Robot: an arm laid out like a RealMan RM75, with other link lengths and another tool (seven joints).
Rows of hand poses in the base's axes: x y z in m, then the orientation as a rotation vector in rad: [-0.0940, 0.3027, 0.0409, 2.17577, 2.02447, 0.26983]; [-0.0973, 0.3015, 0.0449, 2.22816, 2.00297, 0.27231]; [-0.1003, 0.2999, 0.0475, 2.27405, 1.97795, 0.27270]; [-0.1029, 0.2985, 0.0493, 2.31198, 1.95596, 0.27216]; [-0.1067, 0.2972, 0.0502, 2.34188, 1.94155, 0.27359]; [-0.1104, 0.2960, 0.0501, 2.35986, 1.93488, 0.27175]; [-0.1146, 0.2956, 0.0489, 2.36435, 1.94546, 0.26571]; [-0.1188, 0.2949, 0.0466, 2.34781, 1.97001, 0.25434]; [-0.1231, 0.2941, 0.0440, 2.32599, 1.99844, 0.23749]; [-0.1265, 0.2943, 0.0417, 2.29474, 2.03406, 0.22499]
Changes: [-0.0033, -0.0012, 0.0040, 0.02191, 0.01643, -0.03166]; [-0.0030, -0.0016, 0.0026, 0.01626, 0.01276, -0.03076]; [-0.0026, -0.0014, 0.0018, 0.01289, 0.01071, -0.02587]; [-0.0038, -0.0013, 0.0009, 0.01254, 0.00911, -0.01849]; [-0.0037, -0.0012, -0.0001, 0.00716, 0.00760, -0.01001]; [-0.0042, -0.0004, -0.0012, 0.00424, 0.00947, 0.00413]; [-0.0042, -0.0007, -0.0023, -0.00492, 0.00653, 0.01899]; [-0.0043, -0.0008, -0.0026, -0.00870, 0.00806, 0.02285]; [-0.0034, 0.0002, -0.0023, -0.00852, 0.00466, 0.03035]
